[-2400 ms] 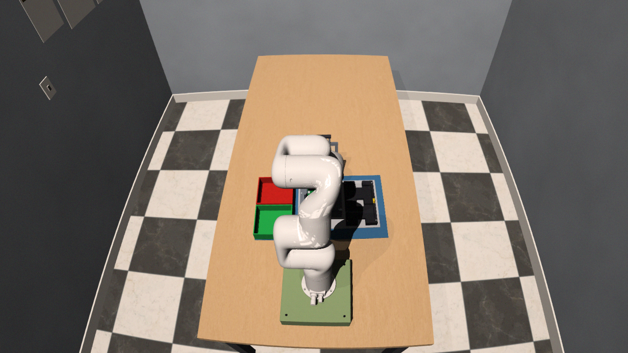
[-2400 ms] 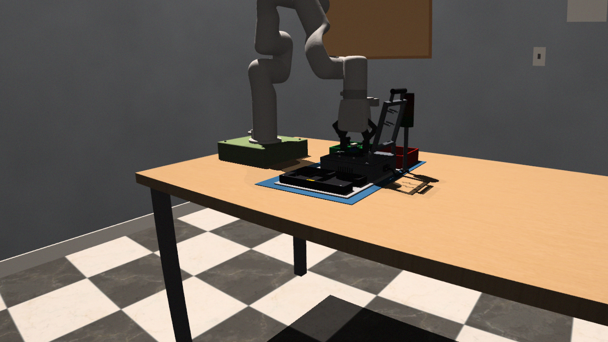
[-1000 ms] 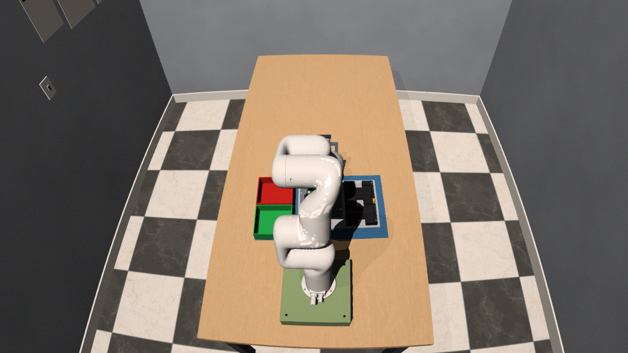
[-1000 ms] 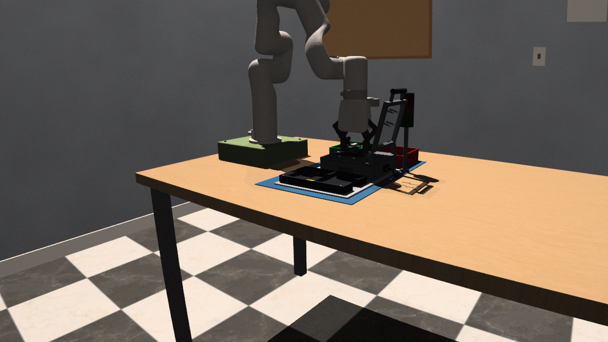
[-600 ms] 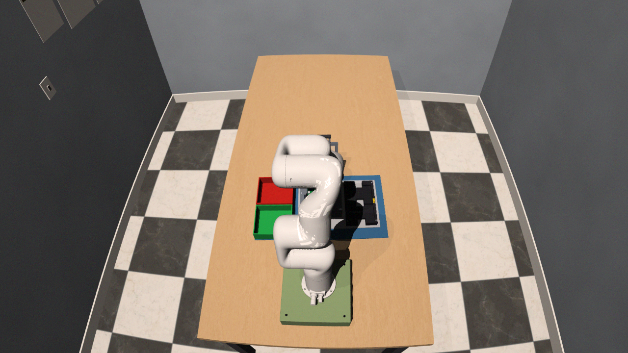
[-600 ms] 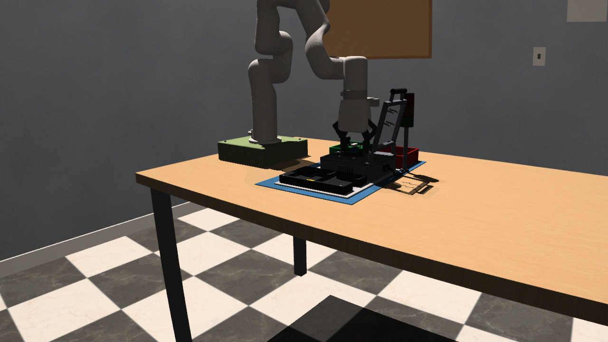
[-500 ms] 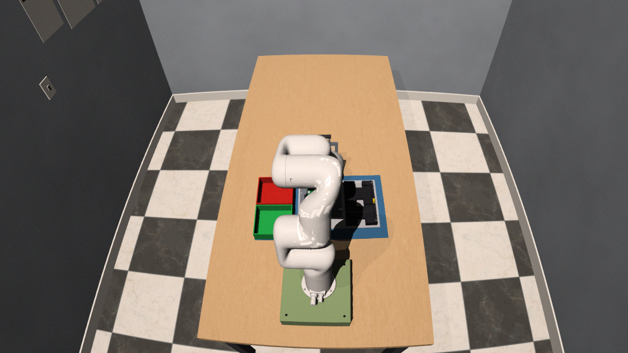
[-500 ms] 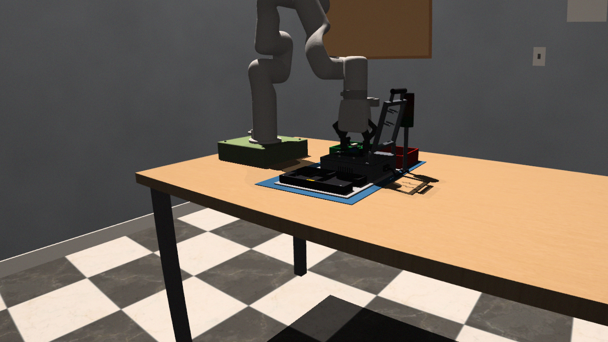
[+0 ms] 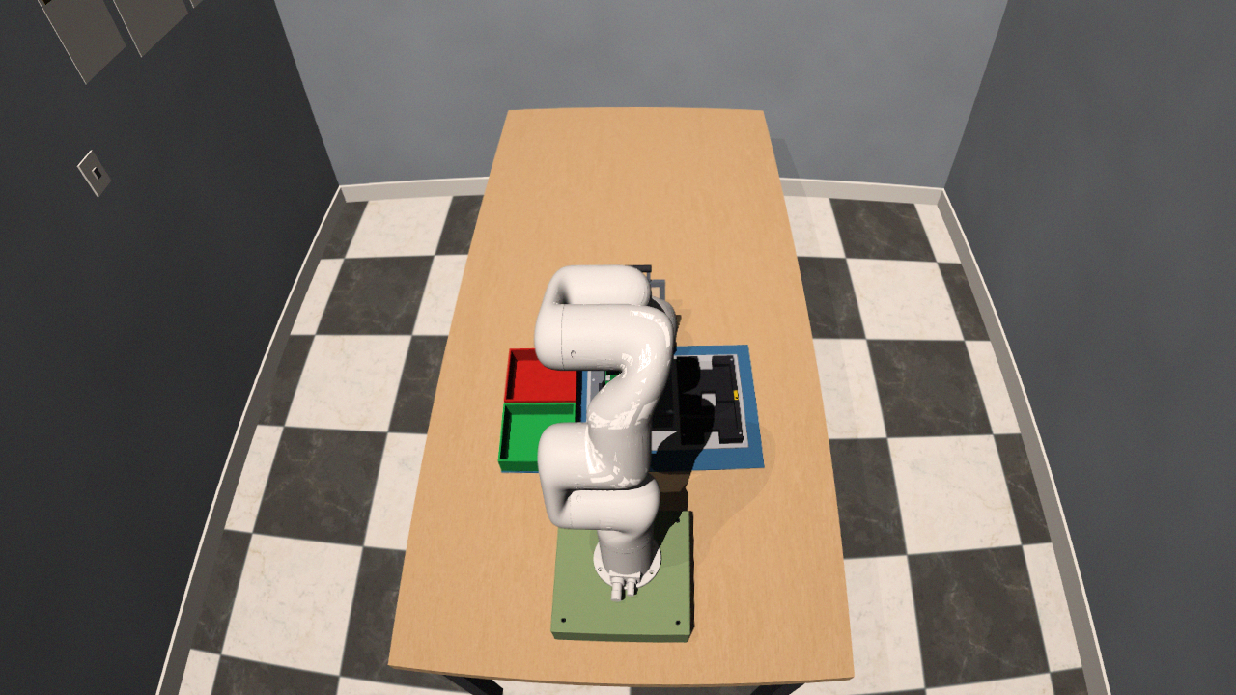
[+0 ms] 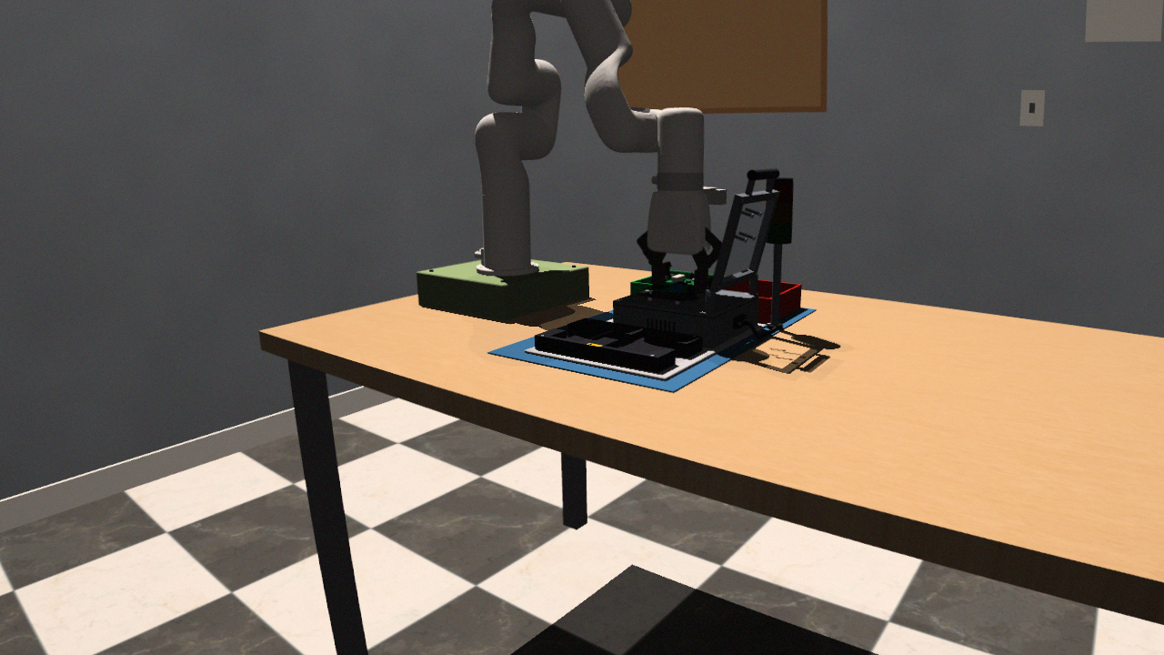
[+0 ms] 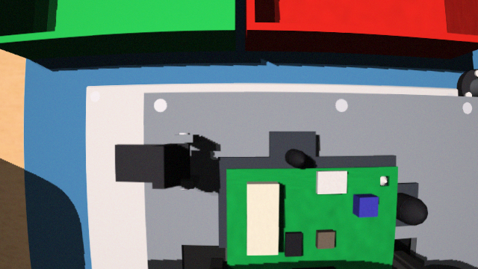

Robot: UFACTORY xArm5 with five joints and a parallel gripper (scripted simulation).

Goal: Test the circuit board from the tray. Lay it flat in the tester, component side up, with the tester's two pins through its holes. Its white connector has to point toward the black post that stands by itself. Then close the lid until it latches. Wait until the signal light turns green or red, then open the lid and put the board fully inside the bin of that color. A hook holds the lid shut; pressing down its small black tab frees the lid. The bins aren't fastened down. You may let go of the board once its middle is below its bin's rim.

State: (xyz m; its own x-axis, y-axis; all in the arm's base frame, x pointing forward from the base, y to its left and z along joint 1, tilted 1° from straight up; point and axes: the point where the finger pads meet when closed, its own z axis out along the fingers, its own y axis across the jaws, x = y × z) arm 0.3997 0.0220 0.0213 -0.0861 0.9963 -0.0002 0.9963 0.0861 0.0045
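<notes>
Now: hand right at the green circuit board. The rest, counted from my hand: black tab 70 mm behind, 50 mm to the left; tester lid 120 mm ahead, 100 mm above, 10 mm to the left; red bin 200 mm to the left, 70 mm below, 30 mm ahead.
</notes>
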